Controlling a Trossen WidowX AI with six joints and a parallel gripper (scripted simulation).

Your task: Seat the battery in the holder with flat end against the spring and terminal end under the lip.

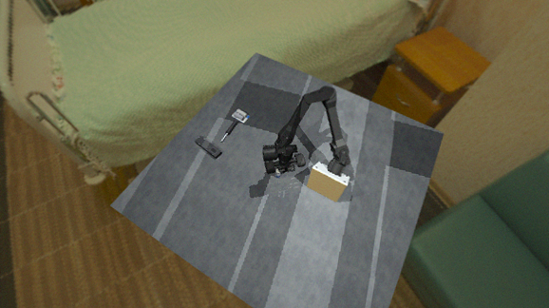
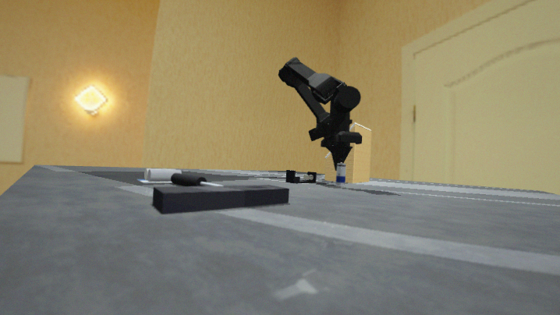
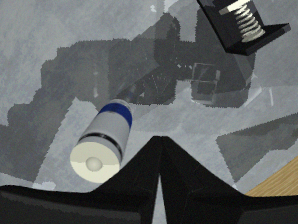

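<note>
Now: the battery 20 mm to the left of my gripper tip, 20 mm ahead of it and 10 mm below it. The rest, counted from my gripper tip: white pack: 380 mm ahead, 240 mm to the right, 30 mm below; then screwdriver: 380 mm ahead, 110 mm to the right, 30 mm below.
</note>
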